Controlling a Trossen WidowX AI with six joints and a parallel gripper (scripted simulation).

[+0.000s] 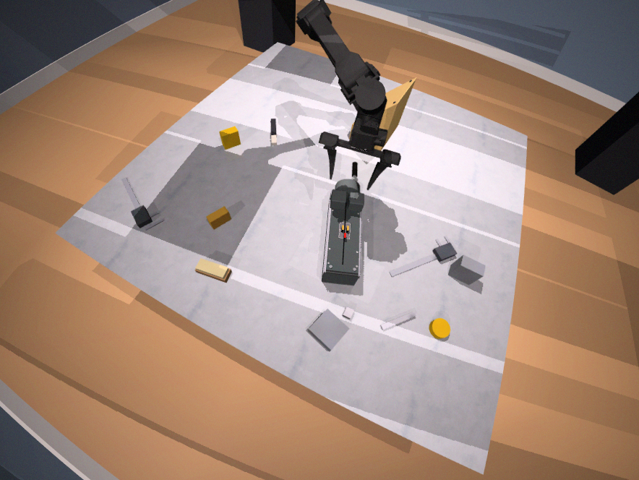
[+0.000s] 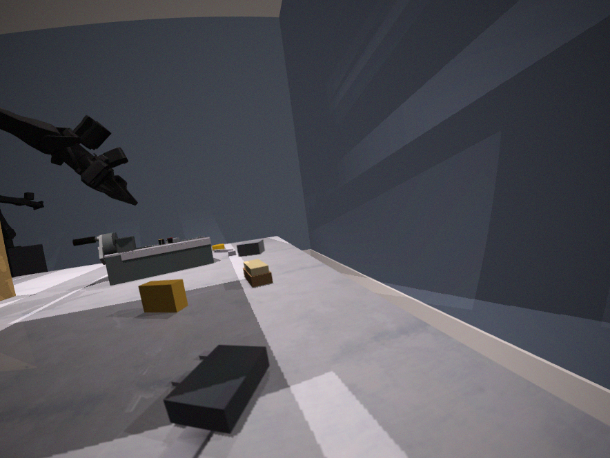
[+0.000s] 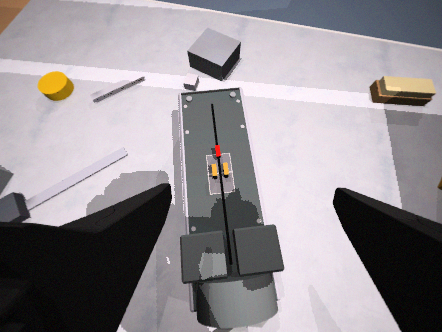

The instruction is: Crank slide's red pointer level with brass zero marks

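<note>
Now: gripper tip 130 mm past the dark brown crank handle, 80 mm above it and 30 mm to the left of it. Also, from my gripper tip: tan block: 310 mm ahead, 210 mm to the right, 180 mm below; then yellow disc: 380 mm to the left, 190 mm below, 130 mm ahead; then red pointer: 120 mm below, 60 mm ahead, 40 mm to the left.
</note>
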